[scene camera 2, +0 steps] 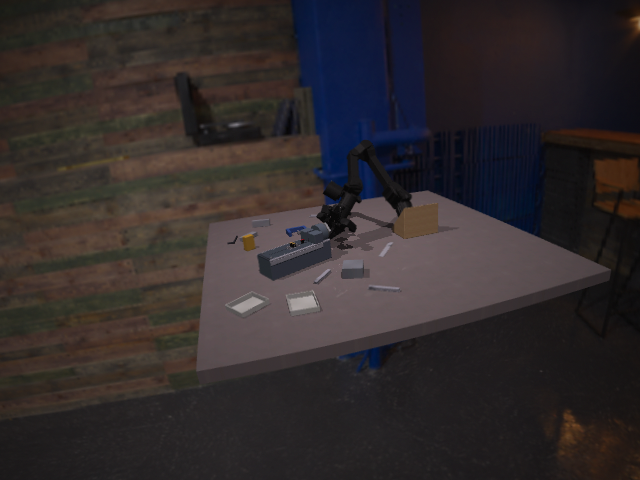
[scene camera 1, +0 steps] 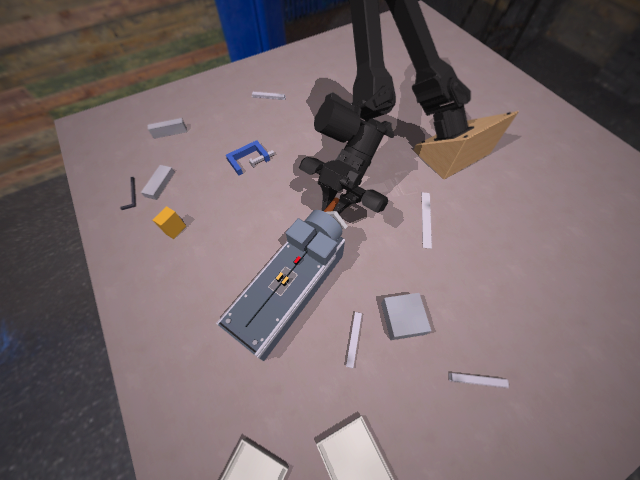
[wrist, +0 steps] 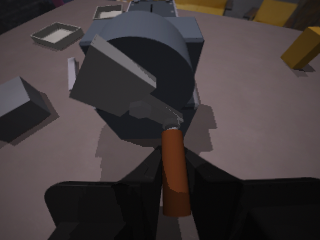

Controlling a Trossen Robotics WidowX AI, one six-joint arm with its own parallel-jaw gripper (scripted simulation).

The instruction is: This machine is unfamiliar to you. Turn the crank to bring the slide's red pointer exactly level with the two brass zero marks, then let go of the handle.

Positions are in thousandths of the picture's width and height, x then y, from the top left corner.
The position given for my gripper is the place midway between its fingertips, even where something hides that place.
In view: my gripper (scene camera 1: 509, 459), a slide machine (scene camera 1: 404, 666) and a grey block (scene camera 1: 634, 659).
My gripper shows as well in scene camera 2 (scene camera 2: 509, 501) and in the wrist view (wrist: 533, 623). The slide machine shows as well in scene camera 2 (scene camera 2: 435, 547) and in the wrist view (wrist: 523, 194).
